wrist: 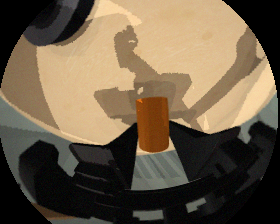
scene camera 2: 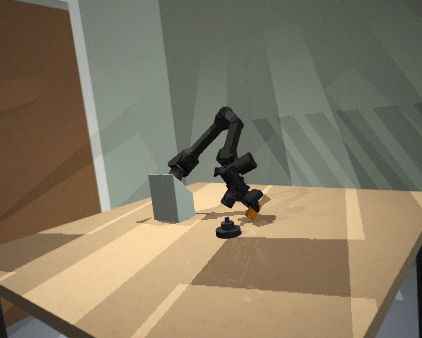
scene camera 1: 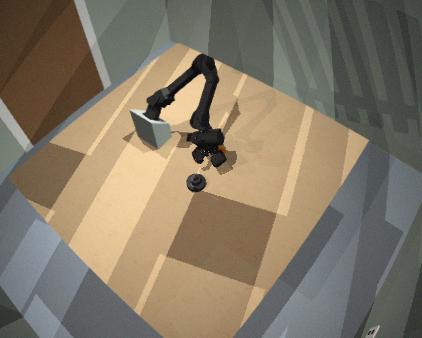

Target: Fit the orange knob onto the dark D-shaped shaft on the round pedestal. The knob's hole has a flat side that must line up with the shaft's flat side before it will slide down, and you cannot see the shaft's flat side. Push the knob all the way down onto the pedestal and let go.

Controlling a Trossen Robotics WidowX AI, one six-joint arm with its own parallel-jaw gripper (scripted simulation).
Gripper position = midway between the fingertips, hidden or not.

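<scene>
My gripper (scene camera 2: 255,210) is visible, also in the wrist view (wrist: 152,124). An orange knob (wrist: 152,117) is visible as well.
</scene>
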